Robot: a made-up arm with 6 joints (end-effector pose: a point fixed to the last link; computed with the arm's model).
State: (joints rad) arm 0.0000 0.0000 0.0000 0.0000 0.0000 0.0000
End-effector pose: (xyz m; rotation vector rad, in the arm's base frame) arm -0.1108 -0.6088 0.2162 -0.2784 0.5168 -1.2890
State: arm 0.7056 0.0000 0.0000 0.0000 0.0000 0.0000
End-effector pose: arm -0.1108 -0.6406 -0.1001 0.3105 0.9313 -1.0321
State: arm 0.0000 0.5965 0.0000 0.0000 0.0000 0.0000
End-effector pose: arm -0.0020 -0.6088 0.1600 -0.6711 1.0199 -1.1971
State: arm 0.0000 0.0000 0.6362 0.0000 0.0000 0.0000
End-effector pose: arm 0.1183 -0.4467 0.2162 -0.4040 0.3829 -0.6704
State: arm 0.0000 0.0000 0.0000 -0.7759 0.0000 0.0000
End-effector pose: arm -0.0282 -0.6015 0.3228 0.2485 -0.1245 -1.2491
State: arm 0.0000 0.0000 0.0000 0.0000 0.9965 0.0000
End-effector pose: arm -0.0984 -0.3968 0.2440 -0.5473 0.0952 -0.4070
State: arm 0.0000 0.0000 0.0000 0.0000 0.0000 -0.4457
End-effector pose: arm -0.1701 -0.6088 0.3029 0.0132 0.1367 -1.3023
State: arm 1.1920 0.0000 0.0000 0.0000 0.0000 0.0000
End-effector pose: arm -0.1108 -0.5352 -0.2949 0.7139 1.1776 -0.7944
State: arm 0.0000 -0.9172 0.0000 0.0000 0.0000 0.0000
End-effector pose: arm -0.2880 -0.6088 0.1651 0.3178 -0.2661 -1.2664
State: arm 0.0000 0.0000 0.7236 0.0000 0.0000 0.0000
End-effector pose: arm 0.1402 -0.4142 0.2162 -0.4184 0.3632 -0.5853
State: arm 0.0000 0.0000 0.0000 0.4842 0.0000 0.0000
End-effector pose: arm -0.1929 -0.6135 0.1925 -0.6133 0.9145 -1.2433
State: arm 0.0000 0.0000 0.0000 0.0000 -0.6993 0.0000
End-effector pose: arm -0.2289 -0.6997 0.1792 -0.0199 0.8137 -1.8866
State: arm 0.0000 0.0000 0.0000 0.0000 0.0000 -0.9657
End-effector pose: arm -0.2780 -0.6088 0.3602 0.3488 -0.3075 -1.2599
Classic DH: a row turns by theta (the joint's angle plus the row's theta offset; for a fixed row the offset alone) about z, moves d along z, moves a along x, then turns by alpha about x. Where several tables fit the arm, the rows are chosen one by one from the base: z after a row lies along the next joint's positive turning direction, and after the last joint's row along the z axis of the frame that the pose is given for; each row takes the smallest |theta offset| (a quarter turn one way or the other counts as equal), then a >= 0, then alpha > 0; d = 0 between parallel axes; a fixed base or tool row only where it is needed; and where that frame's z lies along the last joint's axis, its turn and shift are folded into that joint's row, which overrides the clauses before.
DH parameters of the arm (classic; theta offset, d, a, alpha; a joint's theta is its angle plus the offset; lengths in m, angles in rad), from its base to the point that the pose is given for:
base (fixed): -1.5708 0.0149 0.1953 -1.5708
joint 1: 1.5708 -0.1477 0.0037 -1.5708
joint 2: 1.5708 0.0154 0.0947 -1.5708
joint 3: 0.0474 0.3458 -0.0221 1.6029
joint 4: -0.225 -0.3187 0.1279 -1.7063
joint 5: -0.0538 -0.2059 0.0476 1.6854
joint 6: 0.7587 -0.1121 -0.1446 -1.6576
tool (fixed): 1.8416 0.1893 0 0

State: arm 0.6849 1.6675 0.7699 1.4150 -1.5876 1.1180
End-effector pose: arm 0.3394 -0.6806 -0.2495 2.5526 -0.5774 0.1805
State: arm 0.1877 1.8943 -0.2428 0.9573 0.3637 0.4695
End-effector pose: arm 0.0298 -0.5535 0.1626 1.4651 -2.1395 -0.6867
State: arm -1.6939 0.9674 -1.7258 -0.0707 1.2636 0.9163
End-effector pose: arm -0.2999 0.1089 0.1111 1.1025 -0.2872 1.9363
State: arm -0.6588 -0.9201 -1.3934 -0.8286 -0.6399 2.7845
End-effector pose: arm -0.2142 -0.4947 -0.1887 0.2646 1.4627 -0.6428
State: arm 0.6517 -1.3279 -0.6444 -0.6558 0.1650 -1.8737
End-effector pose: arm -0.4117 -0.1515 -0.4849 -1.0621 2.0545 0.9690
